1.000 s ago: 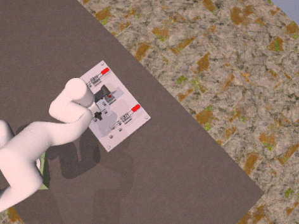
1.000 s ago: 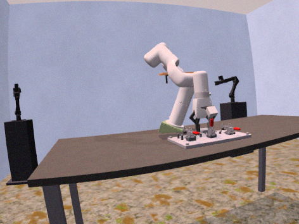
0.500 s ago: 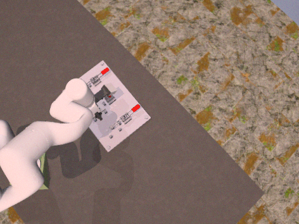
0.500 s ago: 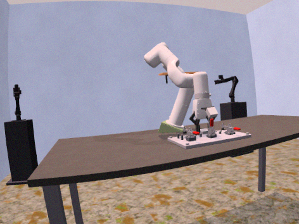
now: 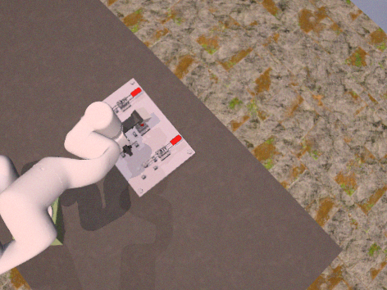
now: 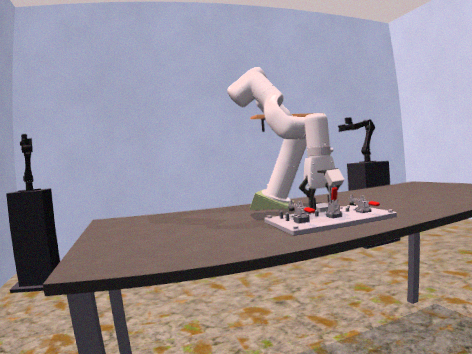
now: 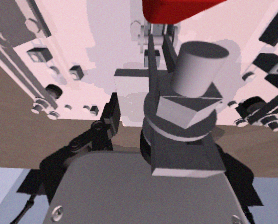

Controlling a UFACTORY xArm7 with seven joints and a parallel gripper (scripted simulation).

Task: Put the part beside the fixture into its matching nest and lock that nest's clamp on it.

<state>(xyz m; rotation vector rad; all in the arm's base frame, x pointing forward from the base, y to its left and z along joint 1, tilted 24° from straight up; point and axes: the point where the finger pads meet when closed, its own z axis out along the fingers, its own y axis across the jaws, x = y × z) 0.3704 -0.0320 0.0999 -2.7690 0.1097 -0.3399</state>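
The pale grey block part is 10 mm below my hand. Round my hand: fixture plate 50 mm ahead, 40 mm below, 10 mm to the right; toggle clamp 120 mm to the right, 80 mm ahead.
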